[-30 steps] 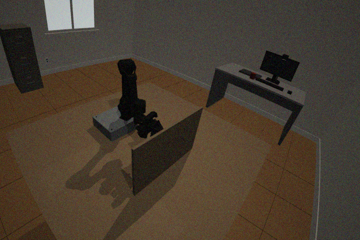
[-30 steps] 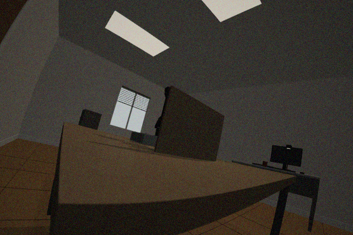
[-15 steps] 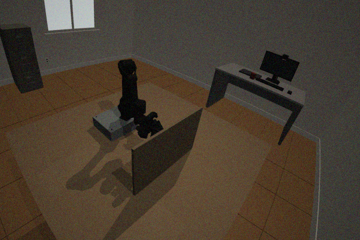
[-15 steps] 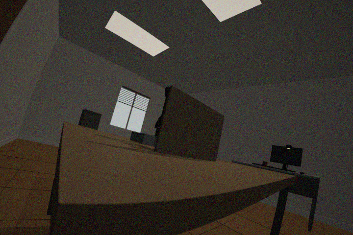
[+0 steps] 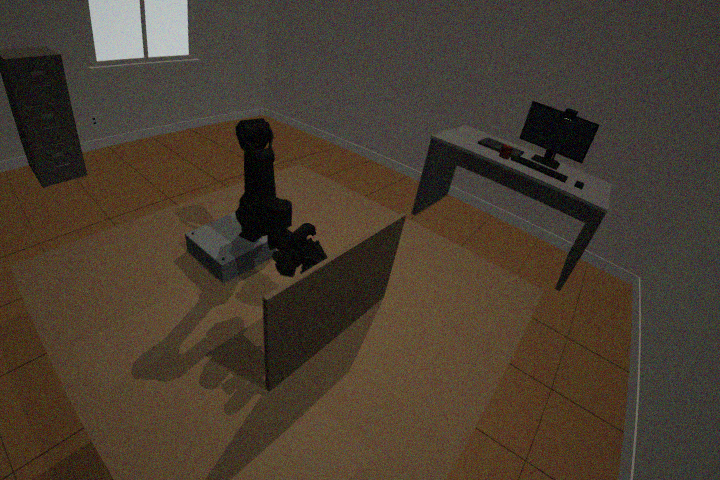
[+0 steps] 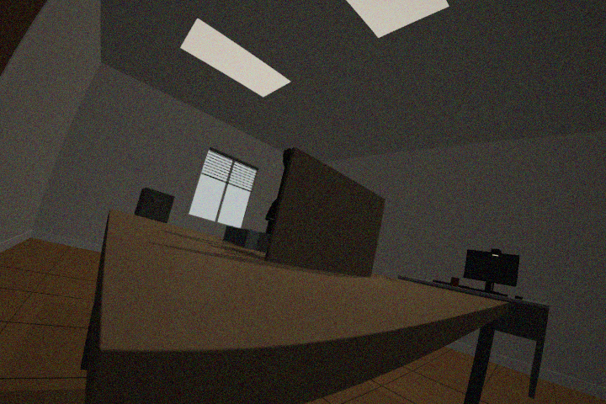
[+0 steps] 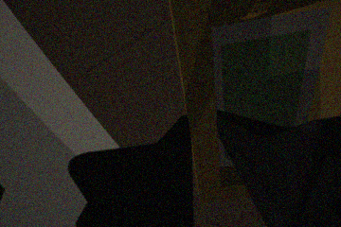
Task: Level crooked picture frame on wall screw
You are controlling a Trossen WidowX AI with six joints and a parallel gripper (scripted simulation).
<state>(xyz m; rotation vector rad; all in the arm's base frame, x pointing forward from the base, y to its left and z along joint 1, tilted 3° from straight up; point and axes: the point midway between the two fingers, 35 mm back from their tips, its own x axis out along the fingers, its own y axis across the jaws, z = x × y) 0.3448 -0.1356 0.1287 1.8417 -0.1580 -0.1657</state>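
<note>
Right now my gripper tip is 10 mm short of the picture frame, 20 mm to the right of it and 50 mm above it. From my gripper tip the other things lie so: wall panel: 20 mm ahead, 60 mm below.
</note>
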